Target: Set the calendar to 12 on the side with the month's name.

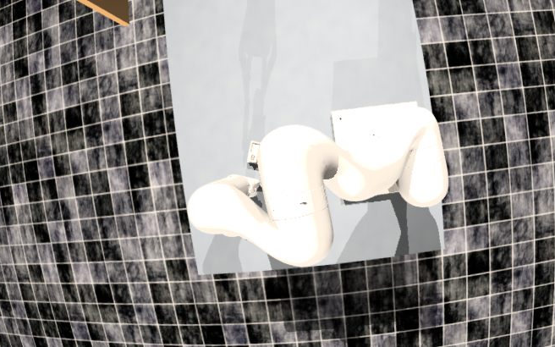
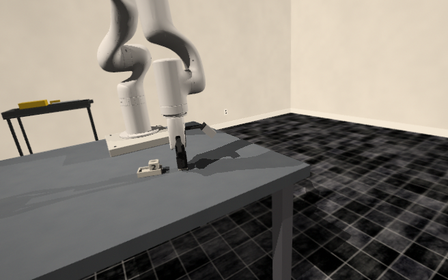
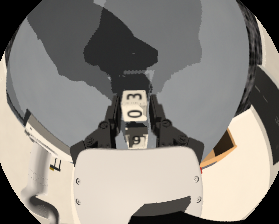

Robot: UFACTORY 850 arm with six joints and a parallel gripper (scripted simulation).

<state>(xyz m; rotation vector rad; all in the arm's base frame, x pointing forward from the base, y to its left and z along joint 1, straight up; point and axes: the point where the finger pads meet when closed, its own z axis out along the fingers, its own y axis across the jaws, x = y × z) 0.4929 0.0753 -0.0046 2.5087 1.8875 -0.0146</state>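
Right now my hand is 10 cm to the left of the calendar tray, 3 cm past it and 2 cm above it.
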